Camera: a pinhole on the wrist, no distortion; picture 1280 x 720 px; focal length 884.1 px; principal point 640.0 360.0 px. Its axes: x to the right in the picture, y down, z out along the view. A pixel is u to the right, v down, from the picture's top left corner.
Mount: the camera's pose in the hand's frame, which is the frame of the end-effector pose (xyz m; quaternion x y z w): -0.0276 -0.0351 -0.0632 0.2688 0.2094 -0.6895 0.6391
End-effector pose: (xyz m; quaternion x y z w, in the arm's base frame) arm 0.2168 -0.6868 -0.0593 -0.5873 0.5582 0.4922 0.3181
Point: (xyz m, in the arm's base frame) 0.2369 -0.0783 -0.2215
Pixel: 140 385
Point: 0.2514 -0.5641 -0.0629
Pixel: 78 339
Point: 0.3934 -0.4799 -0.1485
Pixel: 607 512
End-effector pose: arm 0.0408 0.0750 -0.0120 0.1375 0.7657 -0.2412 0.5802
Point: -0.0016 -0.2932 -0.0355
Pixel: 831 682
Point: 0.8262 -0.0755 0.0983
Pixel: outside the picture
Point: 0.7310 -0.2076 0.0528
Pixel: outside the picture
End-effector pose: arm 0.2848 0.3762 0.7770 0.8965 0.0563 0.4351 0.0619
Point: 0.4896 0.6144 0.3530
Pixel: 482 218
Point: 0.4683 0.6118 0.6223
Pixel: 584 595
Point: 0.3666 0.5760 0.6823
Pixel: 718 587
